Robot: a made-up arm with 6 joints. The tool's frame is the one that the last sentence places. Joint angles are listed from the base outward.
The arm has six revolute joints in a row. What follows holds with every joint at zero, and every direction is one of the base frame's.
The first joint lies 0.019 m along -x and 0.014 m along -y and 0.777 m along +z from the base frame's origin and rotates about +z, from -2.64 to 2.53 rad.
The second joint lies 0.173 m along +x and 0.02 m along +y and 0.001 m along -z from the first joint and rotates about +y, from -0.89 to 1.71 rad.
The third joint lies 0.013 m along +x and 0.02 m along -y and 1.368 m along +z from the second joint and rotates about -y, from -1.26 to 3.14 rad.
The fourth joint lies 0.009 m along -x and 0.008 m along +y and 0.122 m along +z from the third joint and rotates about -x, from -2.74 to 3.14 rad.
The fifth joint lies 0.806 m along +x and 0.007 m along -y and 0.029 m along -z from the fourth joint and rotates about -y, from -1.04 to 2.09 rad.
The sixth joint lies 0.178 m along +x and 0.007 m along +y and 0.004 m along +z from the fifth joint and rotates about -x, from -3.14 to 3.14 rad.
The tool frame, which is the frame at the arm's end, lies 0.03 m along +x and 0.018 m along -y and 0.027 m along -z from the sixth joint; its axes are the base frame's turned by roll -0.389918, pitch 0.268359 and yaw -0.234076 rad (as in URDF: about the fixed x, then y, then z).
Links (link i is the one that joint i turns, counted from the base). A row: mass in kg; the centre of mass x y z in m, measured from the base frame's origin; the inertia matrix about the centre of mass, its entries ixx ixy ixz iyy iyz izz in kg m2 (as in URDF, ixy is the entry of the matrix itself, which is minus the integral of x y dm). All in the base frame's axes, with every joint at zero. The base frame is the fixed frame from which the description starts. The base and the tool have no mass.
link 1: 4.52; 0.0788 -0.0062 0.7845; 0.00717 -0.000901 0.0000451 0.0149 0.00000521 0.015
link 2: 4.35; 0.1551 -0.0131 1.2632; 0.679 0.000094 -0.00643 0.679 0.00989 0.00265
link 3: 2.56; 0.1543 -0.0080 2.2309; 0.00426 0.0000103 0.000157 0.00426 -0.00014 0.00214
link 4: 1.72; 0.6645 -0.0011 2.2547; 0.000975 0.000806 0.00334 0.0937 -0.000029 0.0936
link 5: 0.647; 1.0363 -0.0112 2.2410; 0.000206 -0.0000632 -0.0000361 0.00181 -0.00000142 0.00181
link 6: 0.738; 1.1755 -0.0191 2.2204; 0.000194 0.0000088 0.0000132 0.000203 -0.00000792 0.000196
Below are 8 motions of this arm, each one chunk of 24 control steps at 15 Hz.
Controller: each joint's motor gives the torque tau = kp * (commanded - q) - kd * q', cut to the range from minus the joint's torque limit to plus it. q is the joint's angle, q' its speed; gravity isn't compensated. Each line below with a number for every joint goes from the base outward.
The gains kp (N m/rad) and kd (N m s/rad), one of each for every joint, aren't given. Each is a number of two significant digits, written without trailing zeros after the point. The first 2 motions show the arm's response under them.
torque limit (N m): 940 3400 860 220 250 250
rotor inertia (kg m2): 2.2 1.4 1.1 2 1.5 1.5
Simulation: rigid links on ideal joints. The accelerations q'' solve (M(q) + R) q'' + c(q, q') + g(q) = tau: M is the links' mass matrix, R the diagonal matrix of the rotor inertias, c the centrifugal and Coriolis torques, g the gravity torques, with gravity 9.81 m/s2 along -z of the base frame. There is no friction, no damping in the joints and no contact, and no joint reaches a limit. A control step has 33 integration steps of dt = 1/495 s. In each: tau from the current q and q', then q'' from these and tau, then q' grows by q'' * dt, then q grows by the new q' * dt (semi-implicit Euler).
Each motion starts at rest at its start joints. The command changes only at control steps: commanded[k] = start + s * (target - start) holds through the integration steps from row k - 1 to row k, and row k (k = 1, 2, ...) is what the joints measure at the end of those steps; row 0 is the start. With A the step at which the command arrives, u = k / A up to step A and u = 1 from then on. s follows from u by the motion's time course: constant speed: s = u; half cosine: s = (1 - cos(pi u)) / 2; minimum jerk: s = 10 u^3 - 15 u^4 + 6 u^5; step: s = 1 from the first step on.
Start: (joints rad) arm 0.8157 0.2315 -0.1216 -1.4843 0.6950 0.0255
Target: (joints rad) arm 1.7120 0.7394 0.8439 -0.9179 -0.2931 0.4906
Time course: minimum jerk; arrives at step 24
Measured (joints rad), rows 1 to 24:
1: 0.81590 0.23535 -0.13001 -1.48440 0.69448 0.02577
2: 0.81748 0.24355 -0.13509 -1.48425 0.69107 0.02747
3: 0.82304 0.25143 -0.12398 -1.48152 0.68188 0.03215
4: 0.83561 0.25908 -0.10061 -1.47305 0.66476 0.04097
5: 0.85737 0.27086 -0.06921 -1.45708 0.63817 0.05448
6: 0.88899 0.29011 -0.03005 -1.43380 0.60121 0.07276
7: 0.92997 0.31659 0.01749 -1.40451 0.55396 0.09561
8: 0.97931 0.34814 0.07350 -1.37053 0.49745 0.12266
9: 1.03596 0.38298 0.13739 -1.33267 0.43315 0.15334
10: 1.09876 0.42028 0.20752 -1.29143 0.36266 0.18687
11: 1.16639 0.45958 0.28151 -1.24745 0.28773 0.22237
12: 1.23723 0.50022 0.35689 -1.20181 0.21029 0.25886
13: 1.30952 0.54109 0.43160 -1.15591 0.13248 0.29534
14: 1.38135 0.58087 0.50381 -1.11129 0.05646 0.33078
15: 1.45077 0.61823 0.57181 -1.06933 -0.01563 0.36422
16: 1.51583 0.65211 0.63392 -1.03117 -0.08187 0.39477
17: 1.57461 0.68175 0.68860 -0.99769 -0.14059 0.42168
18: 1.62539 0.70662 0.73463 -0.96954 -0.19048 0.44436
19: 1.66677 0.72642 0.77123 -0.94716 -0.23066 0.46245
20: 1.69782 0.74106 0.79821 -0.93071 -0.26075 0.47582
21: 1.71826 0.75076 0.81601 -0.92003 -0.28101 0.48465
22: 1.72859 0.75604 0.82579 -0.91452 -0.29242 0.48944
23: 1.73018 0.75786 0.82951 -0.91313 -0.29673 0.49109
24: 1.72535 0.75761 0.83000 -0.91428 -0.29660 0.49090
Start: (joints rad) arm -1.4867 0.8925 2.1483 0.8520 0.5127 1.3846
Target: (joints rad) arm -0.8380 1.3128 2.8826 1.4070 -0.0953 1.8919
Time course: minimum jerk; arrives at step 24
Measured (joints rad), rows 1 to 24:
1: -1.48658 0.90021 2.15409 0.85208 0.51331 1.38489
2: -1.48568 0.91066 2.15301 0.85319 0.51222 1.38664
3: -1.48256 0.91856 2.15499 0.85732 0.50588 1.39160
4: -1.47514 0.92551 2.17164 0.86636 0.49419 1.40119
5: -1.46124 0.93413 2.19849 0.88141 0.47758 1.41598
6: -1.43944 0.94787 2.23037 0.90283 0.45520 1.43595
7: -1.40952 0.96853 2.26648 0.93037 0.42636 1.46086
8: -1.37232 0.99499 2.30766 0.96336 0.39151 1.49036
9: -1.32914 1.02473 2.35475 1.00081 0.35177 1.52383
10: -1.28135 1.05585 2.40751 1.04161 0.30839 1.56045
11: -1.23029 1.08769 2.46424 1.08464 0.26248 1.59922
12: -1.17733 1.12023 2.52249 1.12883 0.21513 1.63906
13: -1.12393 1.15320 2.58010 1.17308 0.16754 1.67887
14: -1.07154 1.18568 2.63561 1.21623 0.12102 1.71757
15: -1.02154 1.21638 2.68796 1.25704 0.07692 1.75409
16: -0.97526 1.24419 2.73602 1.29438 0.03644 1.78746
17: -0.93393 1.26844 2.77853 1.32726 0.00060 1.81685
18: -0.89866 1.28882 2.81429 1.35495 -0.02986 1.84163
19: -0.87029 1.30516 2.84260 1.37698 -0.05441 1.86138
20: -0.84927 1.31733 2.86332 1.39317 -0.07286 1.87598
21: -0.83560 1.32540 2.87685 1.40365 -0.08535 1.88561
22: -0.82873 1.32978 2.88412 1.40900 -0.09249 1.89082
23: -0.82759 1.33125 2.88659 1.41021 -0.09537 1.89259
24: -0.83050 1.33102 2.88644 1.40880 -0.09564 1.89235
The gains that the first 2 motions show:
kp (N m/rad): 1500 5000 1500 380 670 680
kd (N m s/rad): 72 170 38 13 28 22
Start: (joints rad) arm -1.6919 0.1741 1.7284 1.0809 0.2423 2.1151
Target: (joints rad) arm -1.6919 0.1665 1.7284 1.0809 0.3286 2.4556
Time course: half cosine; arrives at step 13
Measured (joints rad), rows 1 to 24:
1: -1.69191 0.17568 1.73251 1.08090 0.24362 2.11836
2: -1.69192 0.17640 1.73292 1.08089 0.24717 2.13098
3: -1.69193 0.17610 1.73137 1.08089 0.25275 2.15494
4: -1.69193 0.17548 1.73145 1.08090 0.26032 2.18726
5: -1.69192 0.17438 1.73200 1.08092 0.26959 2.22461
6: -1.69191 0.17306 1.73235 1.08092 0.27989 2.26502
7: -1.69189 0.17191 1.73252 1.08091 0.29054 2.30673
8: -1.69189 0.17102 1.73249 1.08089 0.30090 2.34740
9: -1.69188 0.17031 1.73237 1.08089 0.31043 2.38449
10: -1.69188 0.16969 1.73230 1.08090 0.31857 2.41575
11: -1.69188 0.16914 1.73233 1.08091 0.32487 2.43940
12: -1.69188 0.16872 1.73243 1.08092 0.32896 2.45412
13: -1.69187 0.16851 1.73252 1.08091 0.33059 2.45904
14: -1.69188 0.16853 1.73249 1.08090 0.33040 2.45711
15: -1.69190 0.16867 1.73234 1.08089 0.32985 2.45475
16: -1.69191 0.16880 1.73221 1.08089 0.32972 2.45482
17: -1.69191 0.16884 1.73219 1.08090 0.32982 2.45571
18: -1.69190 0.16880 1.73225 1.08092 0.32990 2.45593
19: -1.69190 0.16873 1.73232 1.08092 0.32990 2.45566
20: -1.69190 0.16868 1.73236 1.08091 0.32988 2.45551
21: -1.69190 0.16869 1.73234 1.08090 0.32988 2.45556
22: -1.69190 0.16872 1.73231 1.08090 0.32988 2.45564
23: -1.69190 0.16875 1.73228 1.08090 0.32988 2.45564
24: -1.69190 0.16876 1.73228 1.08091 0.32988 2.45561

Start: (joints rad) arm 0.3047 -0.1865 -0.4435 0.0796 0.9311 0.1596
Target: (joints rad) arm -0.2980 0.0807 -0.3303 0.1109 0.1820 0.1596
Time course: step
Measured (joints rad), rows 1 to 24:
1: 0.00330 -0.03342 -0.30112 0.10368 0.59103 0.15865
2: -0.28632 0.15614 -0.26570 0.12996 0.12546 0.15956
3: -0.40969 0.18970 -0.40355 0.13674 0.04394 0.16040
4: -0.39987 0.12222 -0.41373 0.12624 0.13757 0.15934
5: -0.32309 0.06626 -0.32024 0.11004 0.20052 0.15905
6: -0.26993 0.05522 -0.29496 0.10033 0.20590 0.15977
7: -0.26721 0.07418 -0.33714 0.10069 0.18729 0.15980
8: -0.28776 0.09617 -0.36358 0.10701 0.17289 0.15918
9: -0.30399 0.10022 -0.35600 0.11324 0.17186 0.15901
10: -0.30719 0.09030 -0.34214 0.11569 0.17773 0.15939
11: -0.30215 0.08182 -0.33847 0.11420 0.18157 0.15966
12: -0.29694 0.08190 -0.34185 0.11104 0.18119 0.15956
13: -0.29538 0.08637 -0.34542 0.10872 0.17931 0.15935
14: -0.29654 0.08902 -0.34641 0.10842 0.17838 0.15931
15: -0.29809 0.08837 -0.34540 0.10963 0.17860 0.15938
16: -0.29872 0.08665 -0.34411 0.11108 0.17916 0.15945
17: -0.29849 0.08591 -0.34374 0.11177 0.17944 0.15945
18: -0.29804 0.08631 -0.34422 0.11151 0.17936 0.15942
19: -0.29781 0.08693 -0.34473 0.11080 0.17916 0.15940
20: -0.29785 0.08713 -0.34480 0.11024 0.17906 0.15940
21: -0.29797 0.08693 -0.34457 0.11014 0.17910 0.15941
22: -0.29804 0.08671 -0.34439 0.11041 0.17918 0.15942
23: -0.29805 0.08667 -0.34440 0.11075 0.17921 0.15942
24: -0.29801 0.08676 -0.34450 0.11091 0.17919 0.15941

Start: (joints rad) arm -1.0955 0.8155 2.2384 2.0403 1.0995 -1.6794
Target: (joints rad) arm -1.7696 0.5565 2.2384 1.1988 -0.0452 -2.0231
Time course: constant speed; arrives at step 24
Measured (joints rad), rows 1 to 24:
1: -1.10252 0.81737 2.24053 2.02774 1.07280 -1.68897
2: -1.12396 0.81390 2.23635 1.99279 1.01985 -1.70746
3: -1.15834 0.80263 2.23412 1.94382 0.96437 -1.72470
4: -1.19865 0.78790 2.23838 1.89474 0.91492 -1.73822
5: -1.23693 0.77347 2.24236 1.85427 0.86814 -1.75114
6: -1.26861 0.76151 2.24283 1.82266 0.82087 -1.76532
7: -1.29408 0.75175 2.24141 1.79458 0.77307 -1.78013
8: -1.31694 0.74238 2.24015 1.76439 0.72542 -1.79466
9: -1.34088 0.73201 2.23996 1.72971 0.67791 -1.80888
10: -1.36773 0.72058 2.24068 1.69183 0.63021 -1.82309
11: -1.39705 0.70885 2.24155 1.65362 0.58226 -1.83739
12: -1.42721 0.69749 2.24200 1.61717 0.53425 -1.85172
13: -1.45671 0.68662 2.24197 1.58275 0.48634 -1.86603
14: -1.48501 0.67594 2.24180 1.54925 0.43853 -1.88034
15: -1.51248 0.66512 2.24180 1.51533 0.39077 -1.89465
16: -1.53982 0.65408 2.24204 1.48040 0.34300 -1.90896
17: -1.56753 0.64291 2.24236 1.44472 0.29520 -1.92327
18: -1.59567 0.63179 2.24261 1.40894 0.24737 -1.93758
19: -1.62401 0.62079 2.24274 1.37357 0.19953 -1.95189
20: -1.65229 0.60985 2.24281 1.33867 0.15169 -1.96620
21: -1.68042 0.59890 2.24289 1.30398 0.10386 -1.98051
22: -1.70843 0.58790 2.24303 1.26920 0.05605 -1.99482
23: -1.73643 0.57686 2.24320 1.23419 0.00824 -2.00913
24: -1.76447 0.56582 2.24336 1.19903 -0.03956 -2.02344

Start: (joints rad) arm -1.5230 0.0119 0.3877 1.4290 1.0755 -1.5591
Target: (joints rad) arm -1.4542 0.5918 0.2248 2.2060 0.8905 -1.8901
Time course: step
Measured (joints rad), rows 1 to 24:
1: -1.48674 0.28213 0.47004 1.65248 0.98503 -1.77652
2: -1.45935 0.65465 0.27618 2.12151 0.85593 -1.97894
3: -1.44737 0.83084 0.03014 2.48145 0.82773 -1.95444
4: -1.44369 0.76612 0.05752 2.54761 0.87698 -1.87510
5: -1.44647 0.61792 0.24294 2.37557 0.90078 -1.86204
6: -1.45199 0.52219 0.31802 2.15171 0.89297 -1.88720
7: -1.45539 0.52591 0.27419 2.03540 0.89003 -1.89953
8: -1.45580 0.59211 0.21272 2.06712 0.89131 -1.89386
9: -1.45499 0.64307 0.17763 2.17867 0.88950 -1.88764
10: -1.45438 0.64466 0.17976 2.27200 0.88836 -1.88806
11: -1.45454 0.61732 0.20614 2.29270 0.88952 -1.89052
12: -1.45504 0.59394 0.22625 2.25139 0.89084 -1.89101
13: -1.45509 0.59009 0.22599 2.19550 0.89138 -1.89024
14: -1.45449 0.60072 0.21471 2.16625 0.89117 -1.88986
15: -1.45367 0.61179 0.20572 2.17375 0.89055 -1.89005
16: -1.45318 0.61462 0.20453 2.20068 0.89020 -1.89024
17: -1.45329 0.61054 0.20879 2.22288 0.89034 -1.89022
18: -1.45386 0.60557 0.21302 2.22749 0.89065 -1.89015
19: -1.45450 0.60386 0.21397 2.21757 0.89080 -1.89013
20: -1.45485 0.60532 0.21231 2.20460 0.89075 -1.89015
21: -1.45479 0.60752 0.21044 2.19808 0.89061 -1.89017
22: -1.45446 0.60845 0.20987 2.20000 0.89053 -1.89016
23: -1.45410 0.60794 0.21048 2.20616 0.89055 -1.89016
24: -1.45390 0.60699 0.21129 2.21107 0.89062 -1.89016

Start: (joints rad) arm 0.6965 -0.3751 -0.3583 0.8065 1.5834 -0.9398
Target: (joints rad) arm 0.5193 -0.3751 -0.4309 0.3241 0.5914 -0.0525
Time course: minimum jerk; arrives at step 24
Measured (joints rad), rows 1 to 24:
1: 0.69640 -0.37747 -0.36904 0.80706 1.58291 -0.93948
2: 0.69592 -0.37904 -0.37551 0.80811 1.57994 -0.93670
3: 0.69443 -0.37867 -0.37251 0.80650 1.57103 -0.92797
4: 0.69144 -0.37847 -0.37207 0.79902 1.55347 -0.91098
5: 0.68673 -0.37857 -0.37561 0.78486 1.52605 -0.88506
6: 0.68021 -0.37849 -0.37921 0.76486 1.48844 -0.85022
7: 0.67193 -0.37835 -0.38247 0.74014 1.44098 -0.80667
8: 0.66202 -0.37835 -0.38657 0.71151 1.38443 -0.75504
9: 0.65068 -0.37836 -0.39159 0.67946 1.31995 -0.69647
10: 0.63818 -0.37828 -0.39703 0.64441 1.24907 -0.63243
11: 0.62482 -0.37815 -0.40268 0.60694 1.17369 -0.56466
12: 0.61099 -0.37804 -0.40850 0.56802 1.09587 -0.49498
13: 0.59706 -0.37797 -0.41434 0.52890 1.01778 -0.42534
14: 0.58343 -0.37791 -0.42000 0.49087 0.94159 -0.35766
15: 0.57048 -0.37785 -0.42534 0.45510 0.86937 -0.29380
16: 0.55855 -0.37780 -0.43022 0.42254 0.80305 -0.23544
17: 0.54794 -0.37776 -0.43450 0.39390 0.74429 -0.18402
18: 0.53890 -0.37775 -0.43809 0.36976 0.69439 -0.14068
19: 0.53159 -0.37774 -0.44092 0.35052 0.65423 -0.10612
20: 0.52606 -0.37775 -0.44298 0.33635 0.62414 -0.08057
21: 0.52229 -0.37776 -0.44430 0.32718 0.60385 -0.06372
22: 0.52010 -0.37778 -0.44497 0.32252 0.59235 -0.05459
23: 0.51918 -0.37781 -0.44513 0.32149 0.58788 -0.05149
24: 0.51909 -0.37786 -0.44500 0.32275 0.58777 -0.05190

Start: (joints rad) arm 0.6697 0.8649 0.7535 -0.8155 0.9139 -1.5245
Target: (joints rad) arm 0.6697 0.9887 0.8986 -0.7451 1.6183 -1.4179
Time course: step
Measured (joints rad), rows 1 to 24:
1: 0.67200 0.95404 0.92181 -0.79074 1.26068 -1.45443
2: 0.67132 1.01914 0.91425 -0.74344 1.69536 -1.38870
3: 0.66956 1.03912 0.84386 -0.71644 1.74480 -1.39620
4: 0.66865 1.03812 0.85730 -0.72160 1.63480 -1.42226
5: 0.66836 1.01756 0.88449 -0.74261 1.58512 -1.42672
6: 0.66849 0.99793 0.89779 -0.75874 1.60258 -1.41858
7: 0.66873 0.99347 0.89923 -0.76070 1.62375 -1.41487
8: 0.66904 1.00130 0.89129 -0.75249 1.62533 -1.41683
9: 0.66946 1.01150 0.88207 -0.74368 1.61882 -1.41861
10: 0.66993 1.01636 0.87855 -0.74069 1.61557 -1.41826
11: 0.67032 1.01451 0.88111 -0.74343 1.61634 -1.41750
12: 0.67049 1.00962 0.88577 -0.74783 1.61789 -1.41748
13: 0.67037 1.00614 0.88858 -0.75015 1.61857 -1.41781
14: 0.67006 1.00594 0.88829 -0.74952 1.61848 -1.41793
15: 0.66969 1.00796 0.88622 -0.74749 1.61814 -1.41782
16: 0.66941 1.01003 0.88443 -0.74604 1.61786 -1.41772
17: 0.66928 1.01070 0.88405 -0.74599 1.61775 -1.41771
18: 0.66931 1.01003 0.88482 -0.74688 1.61781 -1.41775
19: 0.66944 1.00896 0.88580 -0.74772 1.61796 -1.41778
20: 0.66960 1.00837 0.88624 -0.74793 1.61806 -1.41778
21: 0.66976 1.00849 0.88604 -0.74757 1.61806 -1.41778
22: 0.66986 1.00897 0.88557 -0.74710 1.61800 -1.41777
23: 0.66990 1.00936 0.88524 -0.74689 1.61794 -1.41776
24: 0.66988 1.00942 0.88524 -0.74700 1.61792 -1.41776

